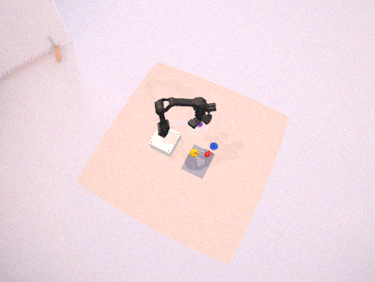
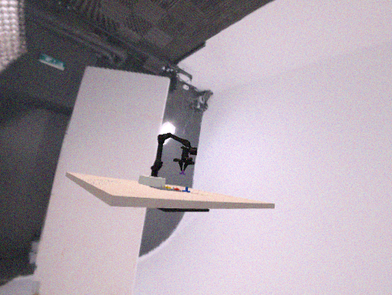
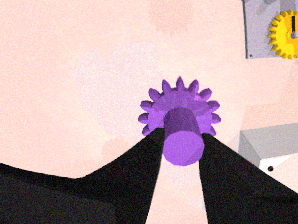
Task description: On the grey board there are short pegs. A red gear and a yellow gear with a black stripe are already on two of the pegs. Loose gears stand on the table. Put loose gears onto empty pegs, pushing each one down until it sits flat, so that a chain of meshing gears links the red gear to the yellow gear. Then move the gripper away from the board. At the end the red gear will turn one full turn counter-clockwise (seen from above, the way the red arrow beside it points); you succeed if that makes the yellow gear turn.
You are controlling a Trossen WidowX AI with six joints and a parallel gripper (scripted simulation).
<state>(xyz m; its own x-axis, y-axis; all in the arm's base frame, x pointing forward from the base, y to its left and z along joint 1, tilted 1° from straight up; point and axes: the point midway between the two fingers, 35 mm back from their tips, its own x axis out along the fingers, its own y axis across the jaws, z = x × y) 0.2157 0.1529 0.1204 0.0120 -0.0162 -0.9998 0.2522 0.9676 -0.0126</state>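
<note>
Now: gripper tip 13 cm short of the red gear, 14 cm to the left of it and 15 cm above it. Round my gripper tip: blue gear (15 cm ahead, 5 cm to the right, 15 cm below); yellow gear (4 cm ahead, 17 cm to the right, 15 cm below); purple gear (1 cm below).
</note>
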